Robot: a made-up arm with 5 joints.
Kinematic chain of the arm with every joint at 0, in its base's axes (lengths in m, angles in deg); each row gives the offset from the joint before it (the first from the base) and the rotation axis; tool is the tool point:
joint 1: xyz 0 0 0.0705 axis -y
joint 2: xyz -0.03 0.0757 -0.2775 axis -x
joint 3: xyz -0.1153 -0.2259 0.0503 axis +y
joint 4: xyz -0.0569 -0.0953 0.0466 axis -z
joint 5: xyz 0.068 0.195 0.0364 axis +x
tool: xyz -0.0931 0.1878 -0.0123
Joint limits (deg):
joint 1: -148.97..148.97
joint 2: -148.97..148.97
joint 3: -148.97..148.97
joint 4: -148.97..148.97
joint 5: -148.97..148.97
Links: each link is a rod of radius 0.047 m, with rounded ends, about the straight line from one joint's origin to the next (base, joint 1, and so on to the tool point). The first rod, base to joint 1, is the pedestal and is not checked.
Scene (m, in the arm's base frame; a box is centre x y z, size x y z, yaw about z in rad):
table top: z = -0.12
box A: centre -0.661 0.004 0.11 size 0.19 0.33 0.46 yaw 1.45
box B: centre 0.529 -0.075 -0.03 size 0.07 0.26 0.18 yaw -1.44
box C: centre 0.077 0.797 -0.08 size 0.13 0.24 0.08 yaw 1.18
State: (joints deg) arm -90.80 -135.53 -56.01 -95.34 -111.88
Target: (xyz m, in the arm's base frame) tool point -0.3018 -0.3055 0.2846
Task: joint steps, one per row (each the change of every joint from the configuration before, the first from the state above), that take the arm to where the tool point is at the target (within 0.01 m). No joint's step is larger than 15 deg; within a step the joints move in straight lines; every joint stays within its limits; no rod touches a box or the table.
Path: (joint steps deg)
1: -10.03 10.40 -2.82 1.34 8.19
2: -10.03 10.40 -2.81 1.33 8.19
3: -10.02 10.40 -2.82 1.34 8.20
4: -0.86 14.10 -0.66 -2.29 -0.78
5: -0.86 14.11 -0.66 -2.29 -0.78
6: -0.86 14.10 -0.66 -2.28 -0.77
7: -0.86 14.10 -0.66 -2.29 -0.78
8: -0.86 14.10 -0.65 -2.29 -0.78
9: 6.62 10.86 -0.45 -7.83 -12.28
10: 6.62 10.86 -0.44 -7.84 -12.28
11: 6.62 10.86 -0.44 -7.83 -12.28

